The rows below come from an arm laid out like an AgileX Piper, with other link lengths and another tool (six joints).
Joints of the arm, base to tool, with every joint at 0 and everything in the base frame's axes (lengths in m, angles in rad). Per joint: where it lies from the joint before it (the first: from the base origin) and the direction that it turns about. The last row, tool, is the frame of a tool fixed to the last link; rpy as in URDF.
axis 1: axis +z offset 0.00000 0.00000 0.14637
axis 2: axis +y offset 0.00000 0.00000 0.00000
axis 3: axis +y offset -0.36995 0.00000 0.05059
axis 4: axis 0.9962 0 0.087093 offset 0.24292 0.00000 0.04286
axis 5: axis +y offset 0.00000 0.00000 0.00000
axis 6: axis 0.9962 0 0.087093 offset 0.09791 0.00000 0.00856
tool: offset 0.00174 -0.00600 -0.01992 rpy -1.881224 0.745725 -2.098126
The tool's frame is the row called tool.
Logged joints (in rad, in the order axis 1, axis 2, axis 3, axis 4, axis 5, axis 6), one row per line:
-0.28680 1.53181 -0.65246 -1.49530 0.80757 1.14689
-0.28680 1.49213 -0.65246 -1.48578 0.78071 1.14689
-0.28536 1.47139 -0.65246 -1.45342 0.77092 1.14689
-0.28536 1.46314 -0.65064 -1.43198 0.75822 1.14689
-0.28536 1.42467 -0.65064 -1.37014 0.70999 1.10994
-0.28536 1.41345 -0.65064 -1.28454 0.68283 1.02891
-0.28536 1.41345 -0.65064 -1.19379 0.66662 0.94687
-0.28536 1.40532 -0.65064 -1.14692 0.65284 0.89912
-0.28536 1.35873 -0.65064 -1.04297 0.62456 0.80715
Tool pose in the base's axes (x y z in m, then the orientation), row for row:
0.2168 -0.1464 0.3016 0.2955 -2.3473 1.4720
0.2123 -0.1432 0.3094 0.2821 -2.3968 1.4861
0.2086 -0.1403 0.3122 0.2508 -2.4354 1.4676
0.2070 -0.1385 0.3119 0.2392 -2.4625 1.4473
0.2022 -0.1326 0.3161 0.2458 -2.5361 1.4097
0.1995 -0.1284 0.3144 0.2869 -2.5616 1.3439
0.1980 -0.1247 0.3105 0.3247 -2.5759 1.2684
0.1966 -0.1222 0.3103 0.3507 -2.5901 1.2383
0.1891 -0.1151 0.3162 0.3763 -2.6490 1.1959
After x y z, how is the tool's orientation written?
As a rotation vector, in radians.
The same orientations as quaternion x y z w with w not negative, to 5 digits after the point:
0.10438 -0.82917 0.51997 0.17667
0.09836 -0.83570 0.51816 0.15309
0.08696 -0.84441 0.50885 0.14308
0.08266 -0.85099 0.50016 0.13720
0.08385 -0.86519 0.48092 0.11457
0.09802 -0.87515 0.45913 0.11707
0.11148 -0.88438 0.43548 0.12569
0.12031 -0.88859 0.42482 0.12436
0.12769 -0.89886 0.40579 0.10525

